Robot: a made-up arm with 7 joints. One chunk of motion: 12 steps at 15 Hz.
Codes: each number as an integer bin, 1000 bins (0 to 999) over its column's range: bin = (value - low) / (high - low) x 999, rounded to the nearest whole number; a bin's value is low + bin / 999 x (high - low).
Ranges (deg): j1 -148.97..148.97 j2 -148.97..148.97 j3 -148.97..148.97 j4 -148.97..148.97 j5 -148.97..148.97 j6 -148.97..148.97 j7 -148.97..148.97
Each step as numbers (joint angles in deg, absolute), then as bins.
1 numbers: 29.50 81.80 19.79 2.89 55.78 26.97 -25.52
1 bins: 598 774 566 509 687 590 414
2 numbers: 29.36 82.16 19.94 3.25 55.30 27.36 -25.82
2 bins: 598 775 566 510 685 591 413
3 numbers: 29.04 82.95 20.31 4.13 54.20 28.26 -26.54
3 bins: 597 778 568 513 681 594 411
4 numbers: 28.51 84.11 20.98 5.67 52.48 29.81 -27.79
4 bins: 595 782 570 519 675 599 406
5 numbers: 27.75 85.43 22.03 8.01 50.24 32.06 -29.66
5 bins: 593 786 573 526 668 607 400
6 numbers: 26.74 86.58 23.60 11.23 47.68 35.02 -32.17
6 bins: 589 790 579 537 659 617 392
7 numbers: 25.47 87.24 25.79 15.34 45.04 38.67 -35.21
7 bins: 585 792 586 551 651 629 381
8 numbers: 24.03 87.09 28.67 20.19 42.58 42.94 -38.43
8 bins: 580 792 596 567 642 643 371
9 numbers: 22.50 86.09 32.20 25.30 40.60 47.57 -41.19
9 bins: 575 788 607 584 636 659 361
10 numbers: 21.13 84.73 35.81 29.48 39.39 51.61 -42.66
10 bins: 570 784 620 598 632 673 356
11 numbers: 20.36 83.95 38.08 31.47 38.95 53.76 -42.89
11 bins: 568 781 627 605 630 680 356
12 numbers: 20.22 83.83 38.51 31.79 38.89 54.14 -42.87
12 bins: 567 781 629 606 630 681 356
